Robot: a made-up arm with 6 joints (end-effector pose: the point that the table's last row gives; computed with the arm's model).
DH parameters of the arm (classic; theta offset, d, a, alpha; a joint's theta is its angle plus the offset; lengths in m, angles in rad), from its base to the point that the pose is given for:
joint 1: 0 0.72 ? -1.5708
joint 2: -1.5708 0 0.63 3.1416
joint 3: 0 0 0.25 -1.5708
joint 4: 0 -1.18 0 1.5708
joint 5: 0 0 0 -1.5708
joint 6: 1.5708 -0.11 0 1.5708
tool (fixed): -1.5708 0 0 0
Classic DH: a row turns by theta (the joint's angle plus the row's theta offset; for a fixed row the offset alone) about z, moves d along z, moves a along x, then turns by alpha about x.
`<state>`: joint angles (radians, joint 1 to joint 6).
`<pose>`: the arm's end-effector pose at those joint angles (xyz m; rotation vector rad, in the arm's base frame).
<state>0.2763 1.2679 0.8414 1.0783 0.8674 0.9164</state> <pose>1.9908 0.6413 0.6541 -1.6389 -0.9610 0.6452</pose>
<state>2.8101 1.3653 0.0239 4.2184 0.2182 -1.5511</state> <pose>-1.2904 0.4663 -0.3508 0.8053 1.6081 -0.5078</pose>
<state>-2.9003 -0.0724 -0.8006 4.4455 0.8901 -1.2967</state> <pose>-1.2512 -0.2230 0.6867 0.7237 2.1254 0.5074</pose>
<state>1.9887 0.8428 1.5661 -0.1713 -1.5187 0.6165</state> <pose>-0.6240 1.3590 2.0302 -1.1053 -0.0427 2.2227</pose>
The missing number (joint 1, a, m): 0.23
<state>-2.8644 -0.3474 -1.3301 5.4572 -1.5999 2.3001</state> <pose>-0.7612 -0.3006 0.4306 0.4864 0.2230 -0.6811</pose>
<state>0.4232 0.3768 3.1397 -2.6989 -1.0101 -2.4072</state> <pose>-0.7572 -0.2973 1.4532 -0.4065 2.1866 1.5174</pose>
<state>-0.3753 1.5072 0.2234 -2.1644 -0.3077 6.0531</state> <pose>1.3872 -0.5168 -0.3962 2.4480 0.3709 -1.3975</pose>
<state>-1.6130 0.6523 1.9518 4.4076 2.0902 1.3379</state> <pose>-0.1206 -0.6963 2.3642 -0.6916 1.8281 2.0357</pose>
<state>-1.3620 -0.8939 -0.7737 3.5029 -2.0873 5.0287</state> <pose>0.2022 -0.7910 1.5866 1.9703 0.6308 1.6235</pose>
